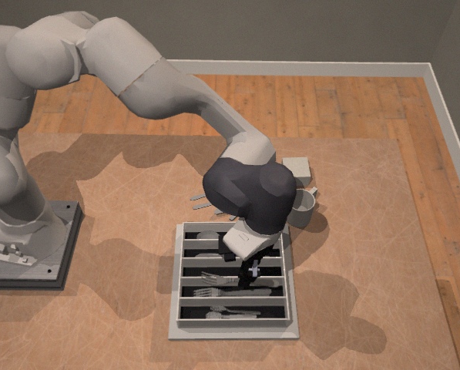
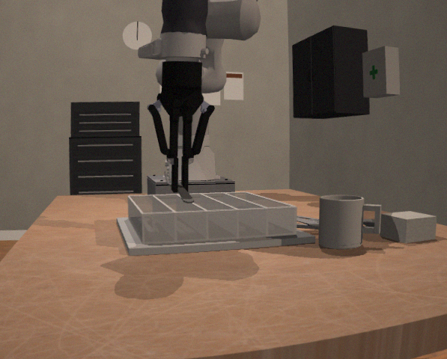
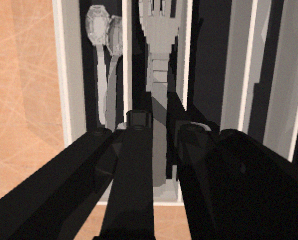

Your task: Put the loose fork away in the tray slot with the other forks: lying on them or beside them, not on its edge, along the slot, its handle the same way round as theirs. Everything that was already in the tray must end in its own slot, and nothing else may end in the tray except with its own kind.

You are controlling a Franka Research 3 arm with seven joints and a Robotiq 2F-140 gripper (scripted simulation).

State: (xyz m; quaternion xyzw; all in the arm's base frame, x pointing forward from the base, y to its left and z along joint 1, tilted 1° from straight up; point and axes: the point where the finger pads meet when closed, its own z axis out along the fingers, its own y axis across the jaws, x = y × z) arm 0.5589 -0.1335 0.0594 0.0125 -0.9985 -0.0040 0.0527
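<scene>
Now: the five-slot tray 3 cm behind my hand, 5 cm to the left of it and 8 cm below it. Round my hand: mug: 16 cm ahead, 26 cm to the left, 8 cm below; then block: 16 cm ahead, 42 cm to the left, 10 cm below; then knife: 1 cm behind, 11 cm to the left, 10 cm below.
</scene>
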